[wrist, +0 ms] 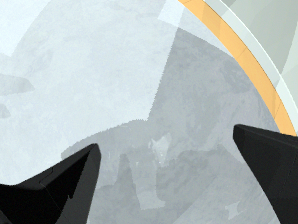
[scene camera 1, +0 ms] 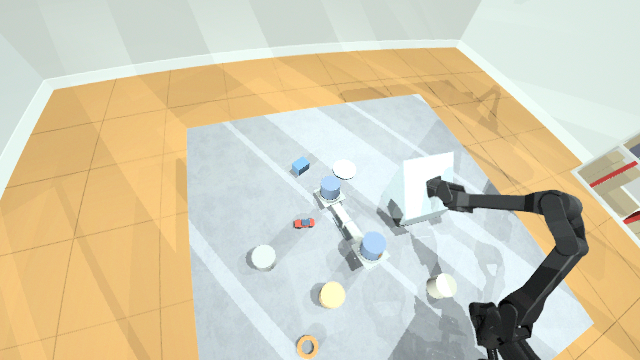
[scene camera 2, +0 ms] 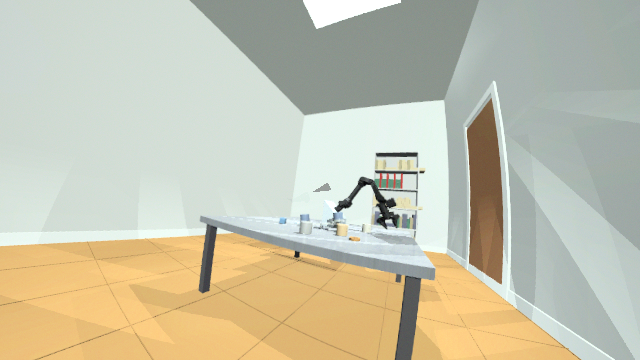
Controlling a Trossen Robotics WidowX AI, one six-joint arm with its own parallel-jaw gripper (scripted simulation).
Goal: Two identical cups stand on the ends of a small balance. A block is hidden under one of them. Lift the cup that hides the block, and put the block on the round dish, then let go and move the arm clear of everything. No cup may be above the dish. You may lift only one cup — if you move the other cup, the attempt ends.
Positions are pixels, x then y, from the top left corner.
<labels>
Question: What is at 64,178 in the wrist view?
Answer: My gripper.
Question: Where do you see a balance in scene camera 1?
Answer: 358,236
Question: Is my gripper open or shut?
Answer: Open.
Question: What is my gripper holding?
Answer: Nothing.
</labels>
